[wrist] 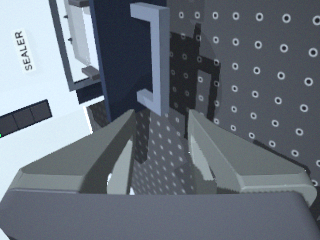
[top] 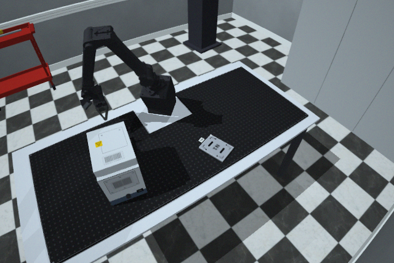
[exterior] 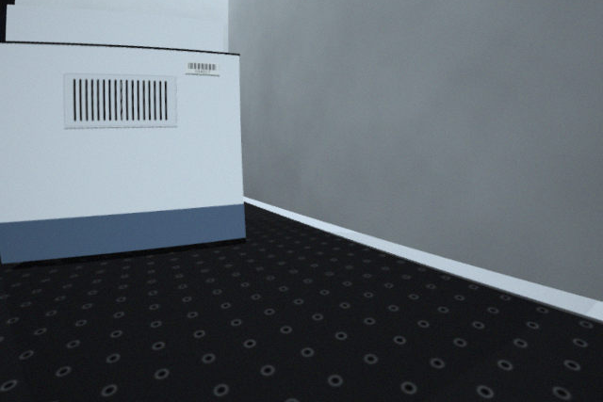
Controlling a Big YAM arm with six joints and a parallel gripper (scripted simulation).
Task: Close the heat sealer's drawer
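The dark blue drawer lies 16 cm ahead of my hand, 6 cm below it and 5 cm to the right of it. Also, from my hand: tiny tag: 39 cm to the left, 39 cm ahead, 14 cm below.
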